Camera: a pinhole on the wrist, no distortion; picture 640 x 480 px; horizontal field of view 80.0 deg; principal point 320.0 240.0 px. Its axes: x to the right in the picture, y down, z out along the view. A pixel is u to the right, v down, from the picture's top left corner.
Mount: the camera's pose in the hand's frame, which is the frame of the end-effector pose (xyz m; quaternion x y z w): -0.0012 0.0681 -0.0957 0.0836 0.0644 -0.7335 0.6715
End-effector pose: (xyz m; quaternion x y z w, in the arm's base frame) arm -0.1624 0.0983 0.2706 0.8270 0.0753 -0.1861 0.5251
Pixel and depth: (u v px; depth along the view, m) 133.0 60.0 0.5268
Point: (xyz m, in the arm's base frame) -0.4213 -0.4067 0.3840
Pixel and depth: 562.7 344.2 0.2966
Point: -0.2085 0.0351 0.0359
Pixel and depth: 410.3 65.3 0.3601
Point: -0.4109 -0.0672 0.1904
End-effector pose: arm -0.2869 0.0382 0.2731 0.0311 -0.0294 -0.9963 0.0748
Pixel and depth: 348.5 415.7 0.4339
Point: -0.4961 0.0989 0.5824
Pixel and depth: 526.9 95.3 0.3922
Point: -0.1542 0.2828 0.5102
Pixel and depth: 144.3 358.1 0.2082
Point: -0.3416 -0.0757 0.4052
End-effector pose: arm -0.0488 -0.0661 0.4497 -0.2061 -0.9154 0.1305 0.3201
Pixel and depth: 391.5 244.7 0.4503
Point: -0.2762 -0.2048 0.2307
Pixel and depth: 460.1 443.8 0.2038
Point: -0.1894 -0.0826 0.4522
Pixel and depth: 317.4 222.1 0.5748
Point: -0.3260 -0.1776 0.0853
